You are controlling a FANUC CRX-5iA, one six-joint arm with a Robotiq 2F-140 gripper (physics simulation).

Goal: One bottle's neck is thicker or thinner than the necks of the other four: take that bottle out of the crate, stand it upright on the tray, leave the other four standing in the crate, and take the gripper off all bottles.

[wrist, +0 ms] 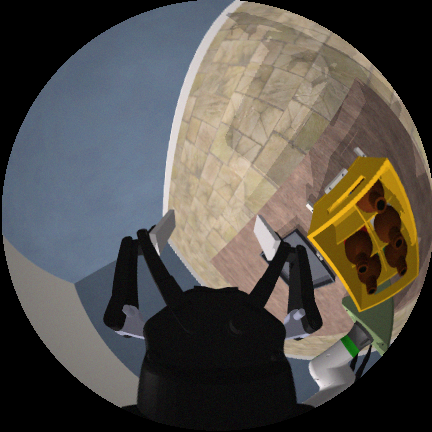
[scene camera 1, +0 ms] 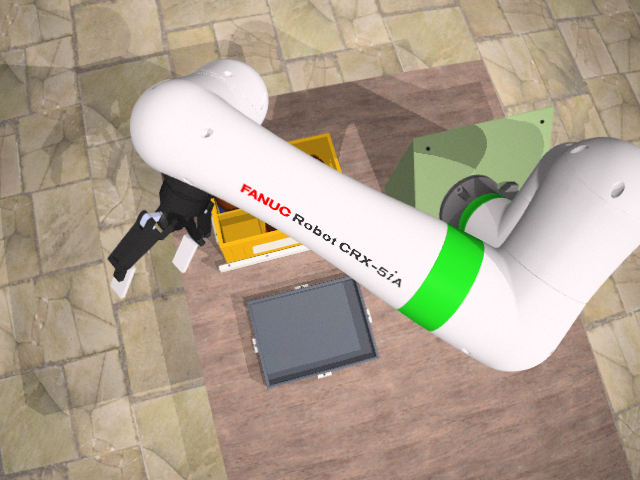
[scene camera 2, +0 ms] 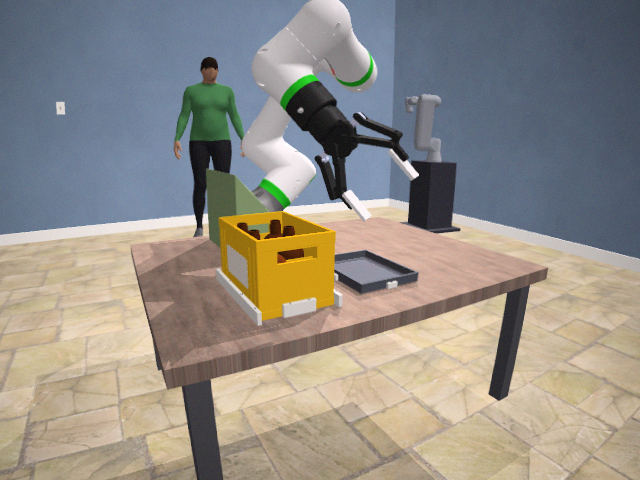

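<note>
My gripper is open and empty, tilted, high above the table's level and to the side of the crate. The yellow crate stands on the table, partly hidden by the arm in scene camera 1. Brown bottles stand in it; in the wrist view they include one bottle, a second bottle and a third bottle, with more behind. Which neck differs I cannot tell. The dark grey tray lies beside the crate with no bottle on it.
White strips border the crate's base. The wooden table bears a green mount at the arm's base. A person and another robot on a dark pedestal stand beyond the table.
</note>
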